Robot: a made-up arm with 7 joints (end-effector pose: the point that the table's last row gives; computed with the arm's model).
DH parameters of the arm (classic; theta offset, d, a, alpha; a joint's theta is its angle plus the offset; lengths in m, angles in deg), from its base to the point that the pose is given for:
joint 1: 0 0.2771 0 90
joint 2: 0 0.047 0 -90
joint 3: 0 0.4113 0.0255 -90
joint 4: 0 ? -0.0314 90
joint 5: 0 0.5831 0 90
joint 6: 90 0.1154 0.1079 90
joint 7: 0 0.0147 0 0
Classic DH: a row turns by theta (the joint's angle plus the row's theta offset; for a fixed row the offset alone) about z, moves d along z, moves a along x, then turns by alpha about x.
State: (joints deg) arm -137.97 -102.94 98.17 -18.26 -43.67 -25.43 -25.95
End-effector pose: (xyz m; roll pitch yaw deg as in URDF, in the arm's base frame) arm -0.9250 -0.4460 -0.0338 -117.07 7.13 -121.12
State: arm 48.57 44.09 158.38 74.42 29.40 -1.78 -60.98
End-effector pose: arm -0.7326 -0.4904 0.2272 -150.12 2.61 -95.64
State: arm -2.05 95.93 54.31 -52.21 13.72 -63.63 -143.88
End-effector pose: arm -0.8509 -0.3507 -0.0384 -57.43 21.57 0.71
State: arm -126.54 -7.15 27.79 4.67 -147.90 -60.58 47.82
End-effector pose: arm 0.0194 0.0043 1.3342 -156.70 -30.73 61.51
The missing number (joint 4, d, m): 0.0774
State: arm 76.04 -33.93 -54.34 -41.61 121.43 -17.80 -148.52
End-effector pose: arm -0.2559 0.5359 1.1125 158.48 33.37 -63.81
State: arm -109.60 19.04 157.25 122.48 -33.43 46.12 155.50
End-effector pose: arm 0.4022 0.5469 0.2432 -158.99 -21.51 -85.47
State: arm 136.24 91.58 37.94 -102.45 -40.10 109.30 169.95
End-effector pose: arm 0.2752 0.1488 -0.1416 -143.59 -4.79 15.01
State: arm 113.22 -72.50 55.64 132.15 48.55 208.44 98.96
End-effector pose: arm -0.2511 -0.0254 0.1325 -111.94 33.04 -10.21
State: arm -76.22 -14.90 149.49 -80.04 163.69 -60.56 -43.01
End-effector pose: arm -0.4045 -0.6209 0.5815 -146.79 61.08 -56.93
